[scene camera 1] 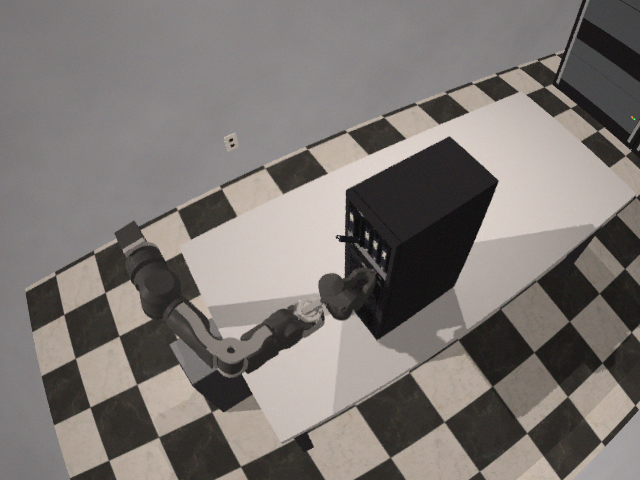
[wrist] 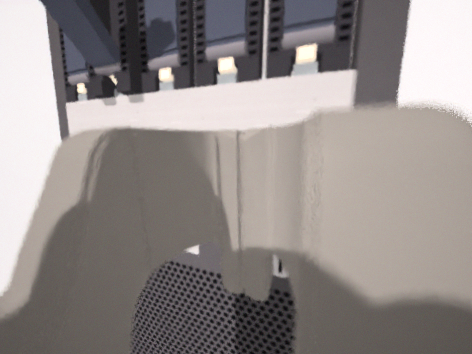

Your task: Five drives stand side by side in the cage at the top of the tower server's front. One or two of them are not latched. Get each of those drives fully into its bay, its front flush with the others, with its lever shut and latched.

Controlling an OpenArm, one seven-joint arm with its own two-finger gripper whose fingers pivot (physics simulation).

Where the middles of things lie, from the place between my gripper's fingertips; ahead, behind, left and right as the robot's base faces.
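There is the black tower server (scene camera 1: 429, 207), and my hand is 90 mm above it. My hand is also 170 mm short of the server, and 40 mm to the right of it.
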